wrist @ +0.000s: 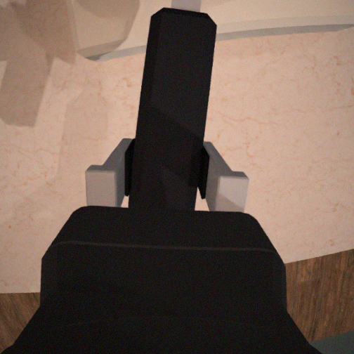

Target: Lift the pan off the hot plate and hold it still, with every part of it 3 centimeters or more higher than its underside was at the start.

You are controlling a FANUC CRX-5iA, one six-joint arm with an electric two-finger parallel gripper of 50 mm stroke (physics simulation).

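Note:
The pan's handle (177,80) is a long black bar that runs from the top of the wrist view down to the gripper's body. A light grey metal piece (186,5) joins it at the top edge. The pan's bowl does not show. My gripper (165,157) is shut on the handle, with one dark finger pad against each side of it. The near end of the handle is hidden behind the gripper's body. Part of the hot plate's pale body (265,16) shows along the top edge, beyond the handle's far end.
A pale, pink-veined table top (280,125) lies under the handle. Its curved front edge shows at the lower left and right, with brown wooden floor (320,290) beyond. Shadows fall on the table top and the hot plate at the upper left.

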